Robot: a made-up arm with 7 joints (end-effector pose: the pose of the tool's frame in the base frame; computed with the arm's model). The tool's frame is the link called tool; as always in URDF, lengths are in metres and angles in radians.
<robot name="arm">
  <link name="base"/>
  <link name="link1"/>
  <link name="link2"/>
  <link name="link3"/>
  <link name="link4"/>
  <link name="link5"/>
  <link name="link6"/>
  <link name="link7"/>
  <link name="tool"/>
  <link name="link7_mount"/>
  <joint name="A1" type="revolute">
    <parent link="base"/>
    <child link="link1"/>
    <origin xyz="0.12 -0.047 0.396" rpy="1.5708 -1.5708 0"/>
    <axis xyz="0 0 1"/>
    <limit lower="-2.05" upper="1.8" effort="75" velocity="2.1"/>
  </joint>
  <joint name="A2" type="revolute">
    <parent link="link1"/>
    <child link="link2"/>
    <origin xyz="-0.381 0.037 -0.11" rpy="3.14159 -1.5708 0"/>
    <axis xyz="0 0 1"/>
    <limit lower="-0.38" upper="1.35" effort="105" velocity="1.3"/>
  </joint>
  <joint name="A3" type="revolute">
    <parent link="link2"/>
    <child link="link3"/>
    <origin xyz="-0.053 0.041 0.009" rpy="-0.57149 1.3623 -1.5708"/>
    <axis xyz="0 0 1"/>
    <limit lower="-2.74" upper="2.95" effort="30" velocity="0.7"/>
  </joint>
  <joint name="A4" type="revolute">
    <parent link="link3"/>
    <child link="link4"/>
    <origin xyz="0.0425 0.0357 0.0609" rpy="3.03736 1.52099 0"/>
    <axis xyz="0 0 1"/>
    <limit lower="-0.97" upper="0.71" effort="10" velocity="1.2"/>
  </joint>
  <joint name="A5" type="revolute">
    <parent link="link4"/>
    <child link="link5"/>
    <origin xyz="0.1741 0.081 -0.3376" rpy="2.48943 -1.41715 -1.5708"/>
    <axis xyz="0 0 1"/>
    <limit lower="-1.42" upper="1.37" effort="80" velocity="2.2"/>
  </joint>
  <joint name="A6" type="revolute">
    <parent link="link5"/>
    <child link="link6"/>
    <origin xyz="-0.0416 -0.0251 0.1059" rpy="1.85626 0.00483 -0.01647"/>
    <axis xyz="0 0 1"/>
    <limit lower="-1.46" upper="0.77" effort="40" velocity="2"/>
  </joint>
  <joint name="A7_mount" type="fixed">
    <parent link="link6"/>
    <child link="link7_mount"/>
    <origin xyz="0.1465 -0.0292 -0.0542"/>
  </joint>
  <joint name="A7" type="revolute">
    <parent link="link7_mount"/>
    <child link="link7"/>
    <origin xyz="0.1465 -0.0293 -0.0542" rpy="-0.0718 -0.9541 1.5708"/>
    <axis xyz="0 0 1"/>
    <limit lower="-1.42" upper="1.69" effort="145" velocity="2.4"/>
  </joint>
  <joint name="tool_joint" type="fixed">
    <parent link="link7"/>
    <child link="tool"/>
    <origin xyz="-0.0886 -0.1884 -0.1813" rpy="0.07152 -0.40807 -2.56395"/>
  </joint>
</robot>
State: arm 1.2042 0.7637 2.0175 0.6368 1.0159 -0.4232 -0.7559
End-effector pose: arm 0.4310 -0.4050 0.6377 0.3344 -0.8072 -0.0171 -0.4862
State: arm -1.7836 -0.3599 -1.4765 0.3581 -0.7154 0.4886 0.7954
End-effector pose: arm -0.7203 0.2768 0.5240 0.4199 -0.2611 0.8667 0.0658
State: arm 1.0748 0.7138 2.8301 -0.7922 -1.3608 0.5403 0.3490
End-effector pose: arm -0.2183 -0.0028 0.0289 0.5206 -0.2492 0.4382 0.6891
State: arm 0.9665 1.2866 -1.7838 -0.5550 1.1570 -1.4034 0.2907
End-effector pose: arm -0.2663 0.3390 -0.1757 0.4545 0.2522 0.8364 0.1739
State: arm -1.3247 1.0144 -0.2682 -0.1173 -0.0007 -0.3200 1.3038
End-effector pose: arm -0.2308 0.1165 0.2445 0.7835 -0.4268 -0.2315 0.3878
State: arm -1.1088 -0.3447 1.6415 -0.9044 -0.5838 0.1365 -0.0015
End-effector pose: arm -0.0429 0.1392 0.4940 0.3092 0.6092 0.7264 0.0744
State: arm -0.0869 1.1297 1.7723 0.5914 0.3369 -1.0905 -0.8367
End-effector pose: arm 0.4618 -0.2557 -0.1354 0.4852 -0.8678 0.0865 -0.0637
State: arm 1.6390 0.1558 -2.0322 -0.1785 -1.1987 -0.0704 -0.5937
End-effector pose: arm 0.7989 0.3033 0.4165 0.6225 -0.0895 -0.6060 -0.4871
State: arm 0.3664 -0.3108 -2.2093 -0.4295 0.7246 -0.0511 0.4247
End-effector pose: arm -0.0258 -0.0063 0.2389 0.4829 -0.6605 0.1894 -0.5428
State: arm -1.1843 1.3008 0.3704 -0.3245 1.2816 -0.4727 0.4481
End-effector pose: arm -0.7556 -0.1987 0.2823 0.1761 -0.2755 -0.6251 -0.7088
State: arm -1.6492 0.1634 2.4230 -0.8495 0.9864 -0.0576 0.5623
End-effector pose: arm -0.2964 -0.2716 0.3011 0.1915 -0.1192 0.8110 0.5399
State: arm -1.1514 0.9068 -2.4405 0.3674 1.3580 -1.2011 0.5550
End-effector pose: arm 0.4341 0.0917 0.5731 0.5691 -0.7757 -0.1477 0.2293
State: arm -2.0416 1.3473 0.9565 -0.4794 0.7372 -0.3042 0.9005
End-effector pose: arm -0.3509 -0.0972 0.7143 0.5850 -0.5292 -0.4773 -0.3872
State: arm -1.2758 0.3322 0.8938 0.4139 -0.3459 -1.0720 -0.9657
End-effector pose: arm -0.5073 -0.0564 0.4811 0.2834 0.4681 -0.7901 -0.2763
